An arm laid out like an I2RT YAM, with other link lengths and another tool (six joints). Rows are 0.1 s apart.
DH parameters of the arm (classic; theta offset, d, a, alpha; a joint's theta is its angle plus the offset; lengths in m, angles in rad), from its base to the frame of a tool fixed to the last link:
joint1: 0 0.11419 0.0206 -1.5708
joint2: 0 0 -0.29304 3.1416
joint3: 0.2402 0 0.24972 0
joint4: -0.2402 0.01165 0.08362 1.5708
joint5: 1.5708 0.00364 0 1.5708
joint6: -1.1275 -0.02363 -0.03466 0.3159
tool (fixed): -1.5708 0.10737 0 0
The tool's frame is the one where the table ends.
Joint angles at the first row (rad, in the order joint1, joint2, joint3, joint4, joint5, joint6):
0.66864 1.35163 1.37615 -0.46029 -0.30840 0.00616
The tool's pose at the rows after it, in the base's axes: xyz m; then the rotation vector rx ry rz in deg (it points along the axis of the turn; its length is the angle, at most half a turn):
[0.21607 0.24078 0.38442 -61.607 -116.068 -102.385]
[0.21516 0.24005 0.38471 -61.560 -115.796 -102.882]
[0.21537 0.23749 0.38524 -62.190 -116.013 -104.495]
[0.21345 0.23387 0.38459 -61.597 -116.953 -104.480]
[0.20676 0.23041 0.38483 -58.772 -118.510 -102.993]
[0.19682 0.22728 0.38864 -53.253 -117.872 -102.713]
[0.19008 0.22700 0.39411 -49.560 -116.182 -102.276]
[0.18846 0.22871 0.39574 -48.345 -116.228 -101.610]
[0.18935 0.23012 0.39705 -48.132 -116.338 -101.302]
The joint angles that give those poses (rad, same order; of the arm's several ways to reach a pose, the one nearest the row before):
0.66874 1.34552 1.36702 -0.46097 -0.30525 0.00729
0.66880 1.33882 1.35937 -0.45301 -0.30394 0.01063
0.66594 1.32513 1.34630 -0.43820 -0.28438 0.00925
0.66077 1.31412 1.33962 -0.44466 -0.28799 -0.00747
0.66116 1.30307 1.34259 -0.47249 -0.31749 -0.04001
0.66113 1.28219 1.33182 -0.46647 -0.38542 -0.05830
0.66397 1.27507 1.33560 -0.46319 -0.44097 -0.05334
0.67017 1.28126 1.34755 -0.47245 -0.45327 -0.05828
0.67180 1.28992 1.36050 -0.48015 -0.45558 -0.06059

